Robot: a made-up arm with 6 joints.
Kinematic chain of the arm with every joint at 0, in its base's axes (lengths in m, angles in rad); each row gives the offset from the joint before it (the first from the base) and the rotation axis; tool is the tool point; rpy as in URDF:
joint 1: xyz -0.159 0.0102 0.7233 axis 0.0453 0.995 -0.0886
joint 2: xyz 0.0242 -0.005 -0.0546 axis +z
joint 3: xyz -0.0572 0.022 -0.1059 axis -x
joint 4: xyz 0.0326 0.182 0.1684 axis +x
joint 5: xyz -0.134 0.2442 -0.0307 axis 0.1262 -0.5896 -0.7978
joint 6: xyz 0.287 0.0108 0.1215 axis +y
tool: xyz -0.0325 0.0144 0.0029 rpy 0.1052 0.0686 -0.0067
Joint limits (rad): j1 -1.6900..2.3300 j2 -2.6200..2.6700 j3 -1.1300..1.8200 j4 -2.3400..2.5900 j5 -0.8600..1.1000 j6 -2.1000..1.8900
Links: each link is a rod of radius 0.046 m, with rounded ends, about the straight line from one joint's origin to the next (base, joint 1, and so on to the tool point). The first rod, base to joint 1, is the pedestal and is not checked.
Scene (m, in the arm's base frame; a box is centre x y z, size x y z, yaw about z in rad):
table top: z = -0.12
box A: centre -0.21 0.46 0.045 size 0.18 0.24 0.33 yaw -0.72
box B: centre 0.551 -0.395 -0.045 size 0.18 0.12 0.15 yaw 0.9
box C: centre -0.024 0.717 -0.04 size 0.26 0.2 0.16 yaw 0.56
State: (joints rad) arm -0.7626 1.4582 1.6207 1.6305 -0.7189 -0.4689
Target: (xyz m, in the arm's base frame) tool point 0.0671 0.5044 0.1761
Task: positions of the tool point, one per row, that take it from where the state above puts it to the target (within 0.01 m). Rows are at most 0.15 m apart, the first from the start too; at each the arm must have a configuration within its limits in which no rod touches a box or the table.
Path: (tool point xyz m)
1: -0.1887 0.1152 0.0387
2: -0.0729 0.1412 0.0533
3: 0.0309 0.1667 0.0924
4: 0.1166 0.1908 0.1504
5: 0.0932 0.3083 0.1372
6: 0.0742 0.4141 0.1475
7: 0.0671 0.5044 0.1761

